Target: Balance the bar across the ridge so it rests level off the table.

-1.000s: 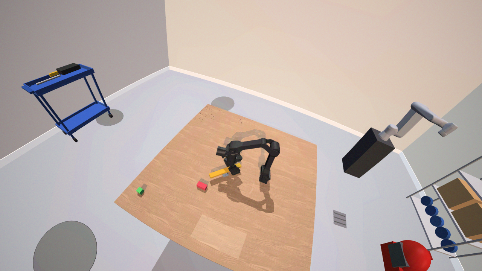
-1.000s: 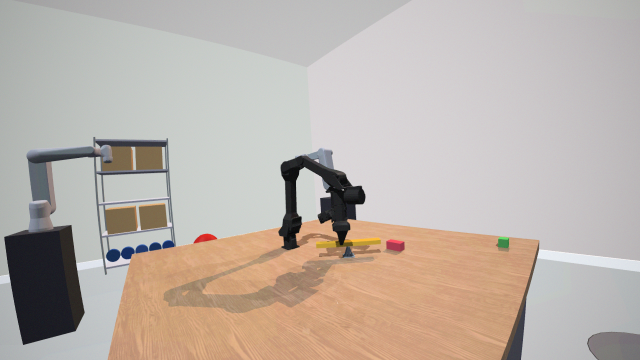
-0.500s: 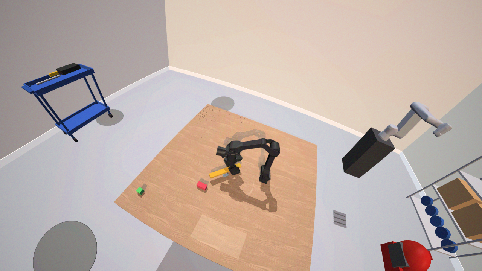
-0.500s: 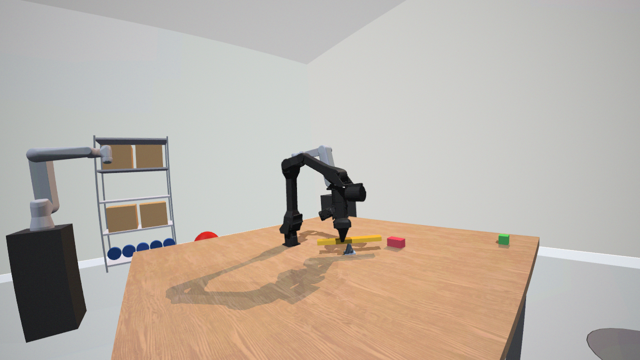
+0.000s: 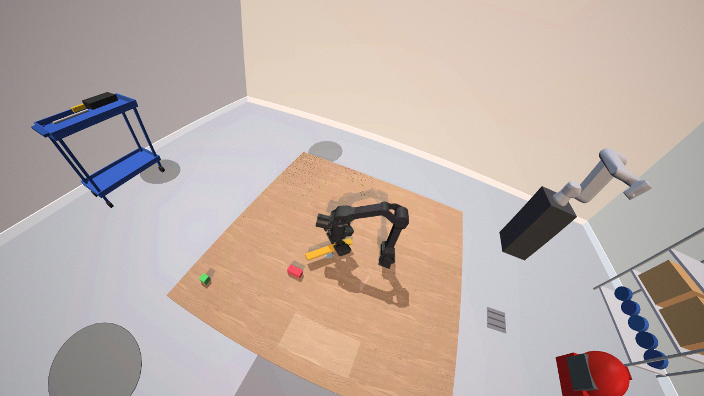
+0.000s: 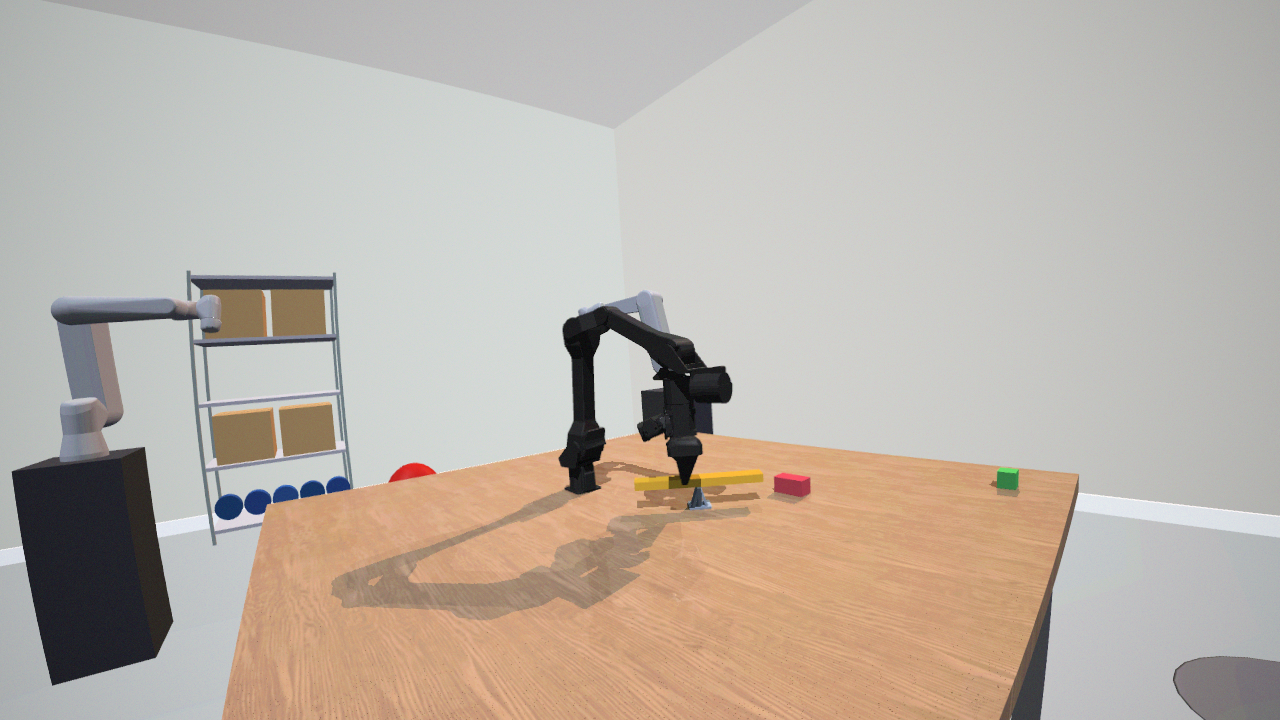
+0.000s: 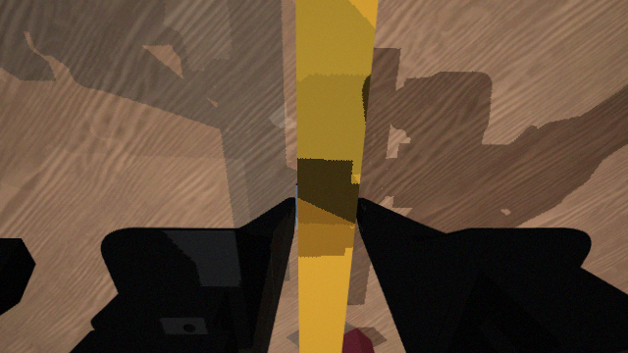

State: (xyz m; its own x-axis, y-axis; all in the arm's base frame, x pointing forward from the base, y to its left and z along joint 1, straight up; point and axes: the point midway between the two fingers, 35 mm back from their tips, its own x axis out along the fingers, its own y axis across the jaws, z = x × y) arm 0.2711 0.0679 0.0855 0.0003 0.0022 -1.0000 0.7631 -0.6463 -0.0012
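Right now the yellow bar is 2 cm to the left of my gripper tip and 2 cm ahead of it. The rest, counted from my gripper tip: red block 19 cm to the left, 12 cm ahead, 3 cm below; green cube 47 cm ahead, 43 cm to the left, 3 cm below.
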